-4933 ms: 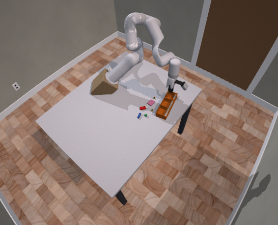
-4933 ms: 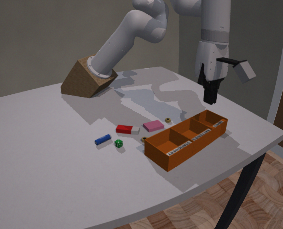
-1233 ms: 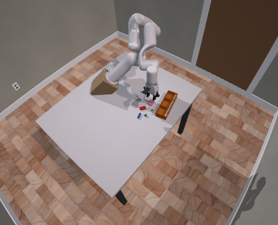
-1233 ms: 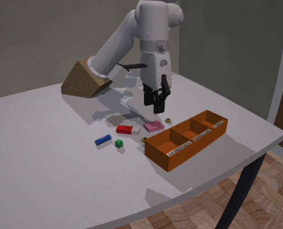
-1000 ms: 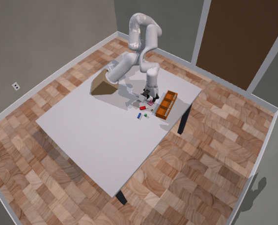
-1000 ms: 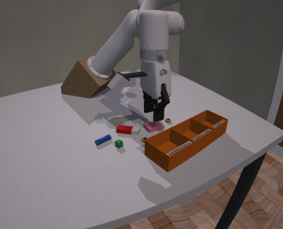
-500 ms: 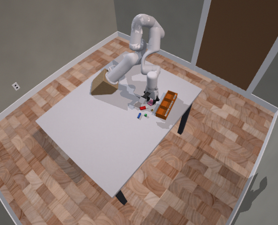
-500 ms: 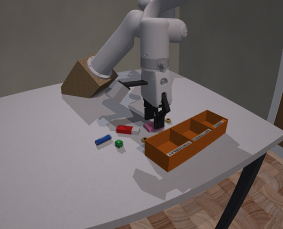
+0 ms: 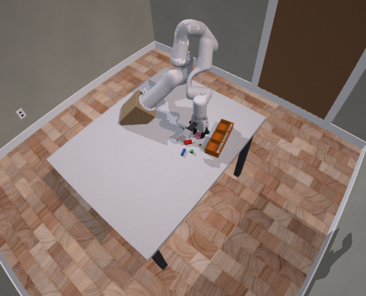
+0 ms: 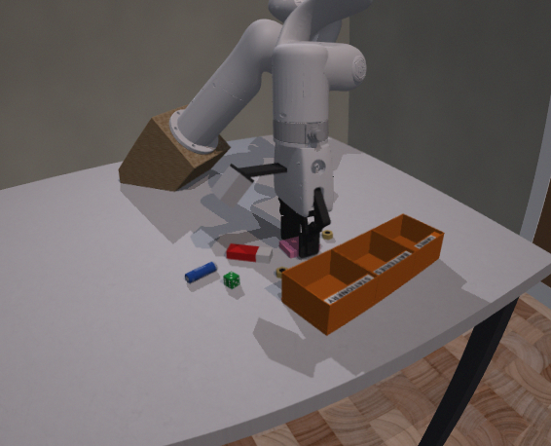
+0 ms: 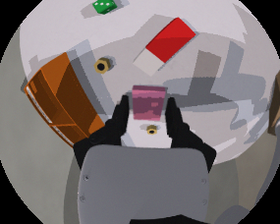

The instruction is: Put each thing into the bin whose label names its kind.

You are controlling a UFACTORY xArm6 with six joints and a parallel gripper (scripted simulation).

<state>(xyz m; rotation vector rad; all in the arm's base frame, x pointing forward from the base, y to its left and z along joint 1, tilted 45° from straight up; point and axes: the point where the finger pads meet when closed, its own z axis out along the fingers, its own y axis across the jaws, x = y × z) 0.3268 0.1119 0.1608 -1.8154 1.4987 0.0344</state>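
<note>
My hand is 20 mm above the pink eraser. The rest, counted from my hand: orange three-part bin: 90 mm ahead, 90 mm to the left; then red-and-white eraser: 20 mm ahead, 70 mm to the right, 20 mm below; then green die: 80 mm ahead, 100 mm to the right, 10 mm below.
</note>
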